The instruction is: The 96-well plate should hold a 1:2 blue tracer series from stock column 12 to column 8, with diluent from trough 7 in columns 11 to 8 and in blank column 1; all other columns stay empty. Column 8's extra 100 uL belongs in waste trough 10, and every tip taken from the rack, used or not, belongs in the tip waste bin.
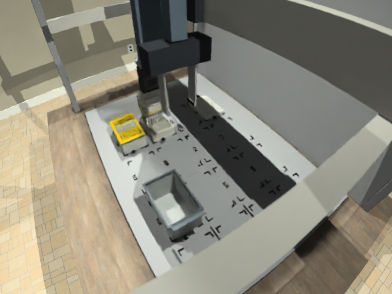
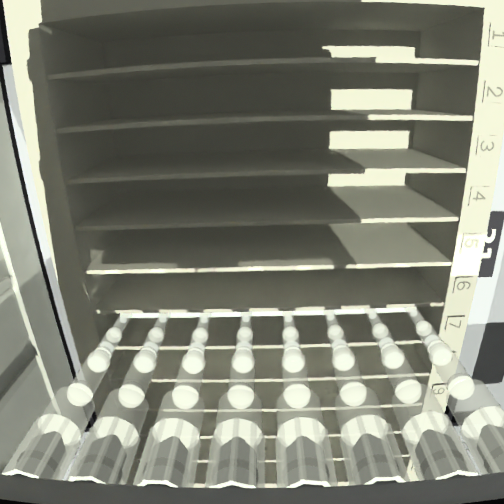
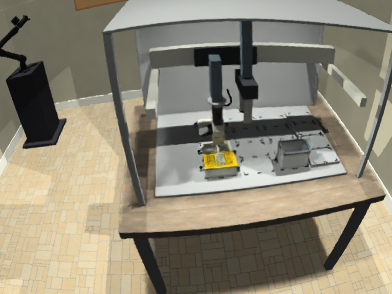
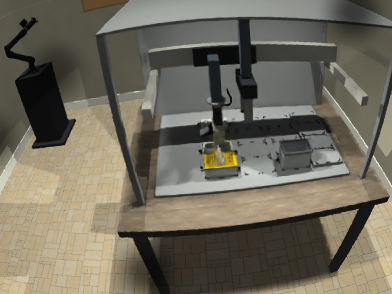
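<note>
The pipetting head (image 1: pixel 148 82) (image 3: pixel 218 116) (image 4: pixel 217 116) is low over the pale trough reservoir (image 1: pixel 159 127) (image 2: pixel 220 250). Eight clear tips (image 2: pixel 243 360) point down from it, with lower ends in line with trough 7. Liquid in the tips or troughs cannot be made out; trough 10 is hidden. The yellow tip rack (image 1: pixel 127 129) (image 3: pixel 220 160) (image 4: pixel 220 160) stands beside the reservoir. The pale plate (image 1: pixel 209 106) (image 3: pixel 204 128) lies in shadow; its wells cannot be read. The grey tip waste bin (image 1: pixel 202 209) (image 3: pixel 294 159) (image 4: pixel 295 158) stands apart. My parked gripper (image 1: pixel 179 107) is open, holding nothing.
The white deck (image 1: pixel 112 172) (image 3: pixel 180 175) carries black corner marks and sits on a wooden table (image 3: pixel 250 205). The gantry beam (image 3: pixel 290 54) (image 4: pixel 295 52) crosses above the deck. Frame posts (image 3: pixel 122 125) stand at the sides. A wall panel (image 1: pixel 270 95) borders the back edge.
</note>
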